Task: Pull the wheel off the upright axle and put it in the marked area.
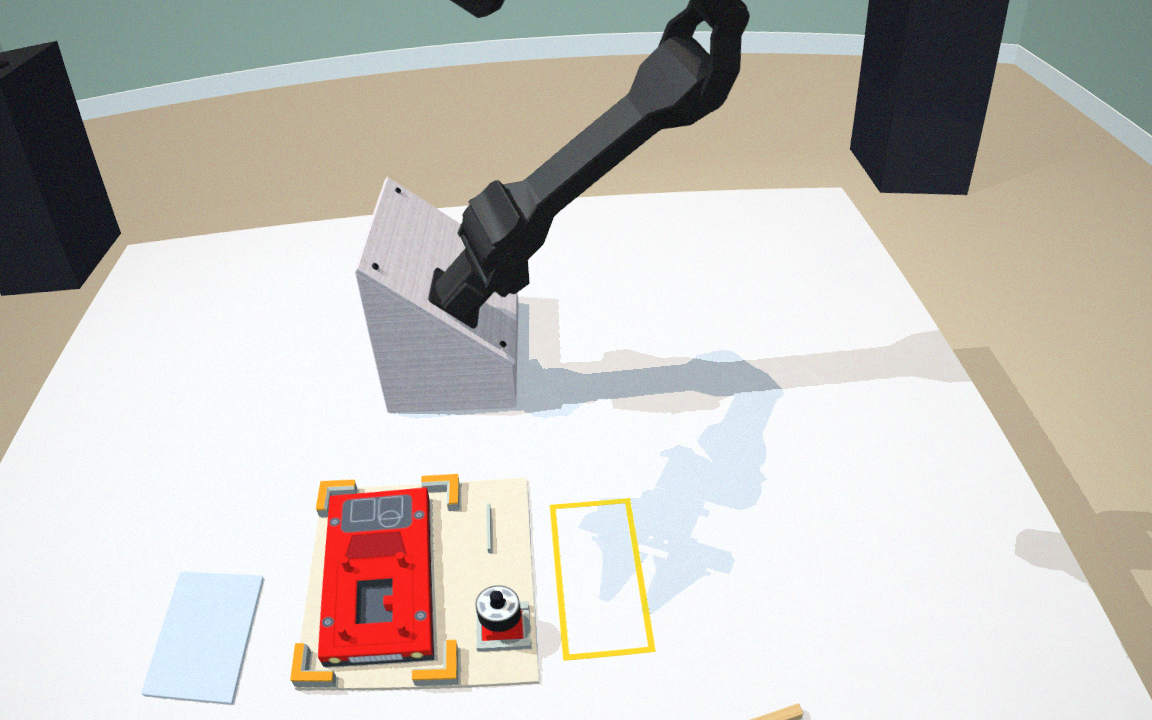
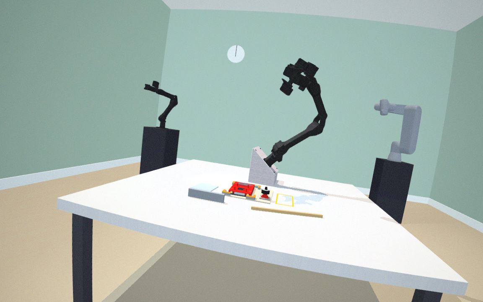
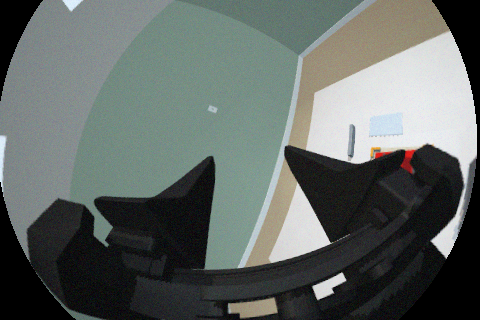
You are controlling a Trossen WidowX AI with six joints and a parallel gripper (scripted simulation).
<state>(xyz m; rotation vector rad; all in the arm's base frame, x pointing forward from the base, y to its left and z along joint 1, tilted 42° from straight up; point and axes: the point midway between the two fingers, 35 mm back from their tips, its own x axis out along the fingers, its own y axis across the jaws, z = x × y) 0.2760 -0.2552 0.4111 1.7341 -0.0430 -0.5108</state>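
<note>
Now: the small wheel 5 cm ahead of my gripper tip, 1 cm to the right of it and 57 cm below it. From my gripper tip the other things lie so: wooden strip (20 cm ahead, 11 cm to the left, 60 cm below); pale blue slab (7 cm ahead, 32 cm to the right, 60 cm below).
</note>
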